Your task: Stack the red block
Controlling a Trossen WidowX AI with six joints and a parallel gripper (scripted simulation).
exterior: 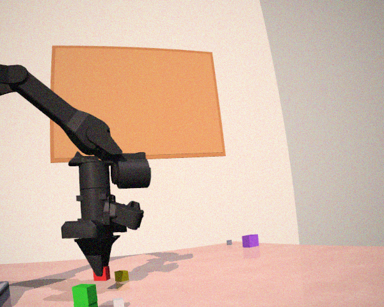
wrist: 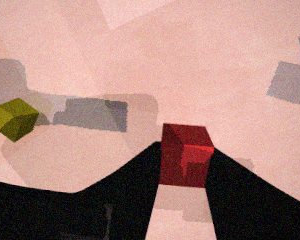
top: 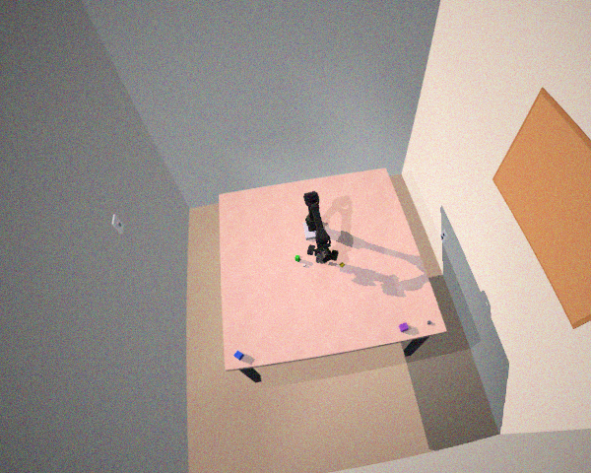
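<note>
Right now the small white block is 10 mm ahead of my gripper tip, 120 mm to the right of it and 30 mm below it. Also, from my gripper tip: yellow block: 50 mm ahead, 110 mm to the left, 20 mm below; red block: right at my gripper tip; purple block: 520 mm ahead, 380 mm to the left, 20 mm below.
</note>
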